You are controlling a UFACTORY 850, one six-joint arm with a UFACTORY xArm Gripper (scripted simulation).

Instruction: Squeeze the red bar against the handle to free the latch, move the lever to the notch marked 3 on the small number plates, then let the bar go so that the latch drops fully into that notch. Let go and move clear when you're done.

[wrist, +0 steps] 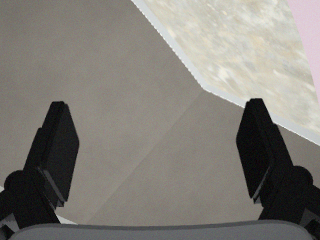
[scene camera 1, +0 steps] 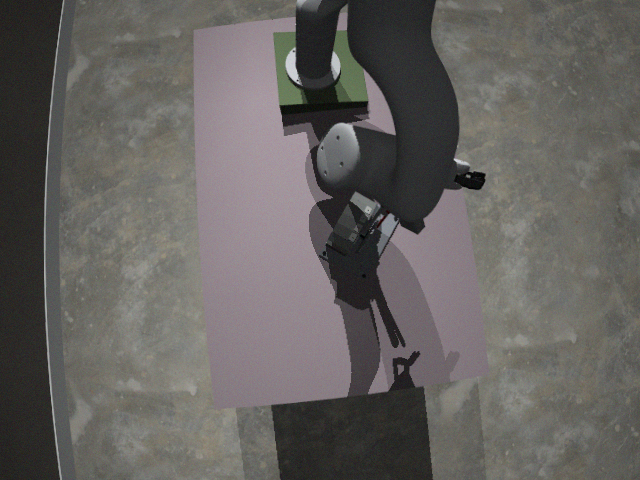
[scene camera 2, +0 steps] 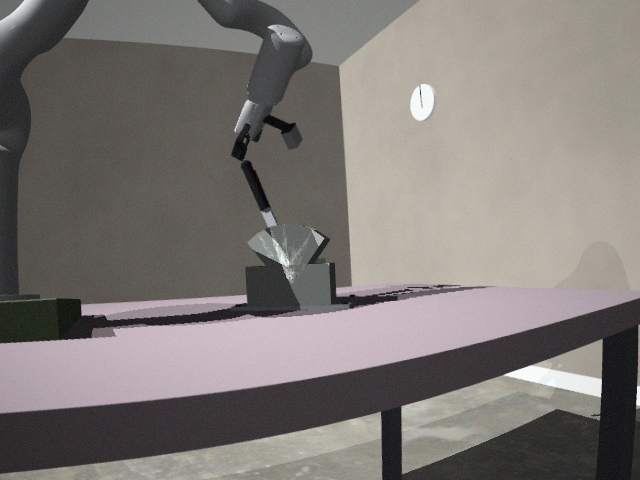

My gripper shows in the wrist view, in scene camera 1 (460, 174) and in scene camera 2. One and the same spot on my gripper: (scene camera 2: 239, 153) is (wrist: 284, 143).
